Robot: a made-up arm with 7 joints. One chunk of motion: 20 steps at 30 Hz.
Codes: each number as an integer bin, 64 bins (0 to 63) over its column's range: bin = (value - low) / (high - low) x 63, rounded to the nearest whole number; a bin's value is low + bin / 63 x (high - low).
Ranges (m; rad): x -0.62..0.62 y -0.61..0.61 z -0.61..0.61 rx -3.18..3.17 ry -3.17..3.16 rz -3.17..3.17
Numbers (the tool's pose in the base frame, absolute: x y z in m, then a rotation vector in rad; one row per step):
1: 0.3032 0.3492 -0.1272 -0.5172 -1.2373 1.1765
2: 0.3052 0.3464 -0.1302 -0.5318 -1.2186 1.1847
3: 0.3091 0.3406 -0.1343 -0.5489 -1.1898 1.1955
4: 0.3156 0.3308 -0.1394 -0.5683 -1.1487 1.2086
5: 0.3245 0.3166 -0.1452 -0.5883 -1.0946 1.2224
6: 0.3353 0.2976 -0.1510 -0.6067 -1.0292 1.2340
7: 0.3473 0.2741 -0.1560 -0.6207 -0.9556 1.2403
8: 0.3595 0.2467 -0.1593 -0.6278 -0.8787 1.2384
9: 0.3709 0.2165 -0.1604 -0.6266 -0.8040 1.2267
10: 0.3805 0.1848 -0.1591 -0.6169 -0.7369 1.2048
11: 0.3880 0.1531 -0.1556 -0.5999 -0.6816 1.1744
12: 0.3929 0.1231 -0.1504 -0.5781 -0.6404 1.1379
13: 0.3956 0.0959 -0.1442 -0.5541 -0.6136 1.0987
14: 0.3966 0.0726 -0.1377 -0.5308 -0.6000 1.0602
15: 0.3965 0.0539 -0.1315 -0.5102 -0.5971 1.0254
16: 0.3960 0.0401 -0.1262 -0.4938 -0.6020 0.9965
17: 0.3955 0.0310 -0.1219 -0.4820 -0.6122 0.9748
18: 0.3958 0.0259 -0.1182 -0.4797 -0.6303 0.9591
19: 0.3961 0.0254 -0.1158 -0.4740 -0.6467 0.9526
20: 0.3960 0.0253 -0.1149 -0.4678 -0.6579 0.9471
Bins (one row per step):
1: 47 50 25 26 19 43
2: 47 49 25 26 19 43
3: 47 49 25 26 20 43
4: 48 49 24 26 20 44
5: 48 48 24 26 21 44
6: 49 47 24 26 21 44
7: 49 46 23 25 22 44
8: 50 44 23 25 23 44
9: 50 43 23 25 24 44
10: 51 41 23 25 24 43
11: 51 39 23 26 25 43
12: 51 38 24 26 25 43
13: 52 36 24 26 25 42
14: 52 35 24 26 26 42
15: 52 34 25 26 26 42
16: 52 34 25 27 26 41
17: 52 33 25 27 25 41
18: 52 33 25 27 25 41
19: 52 33 26 27 25 41
20: 52 33 26 27 25 41

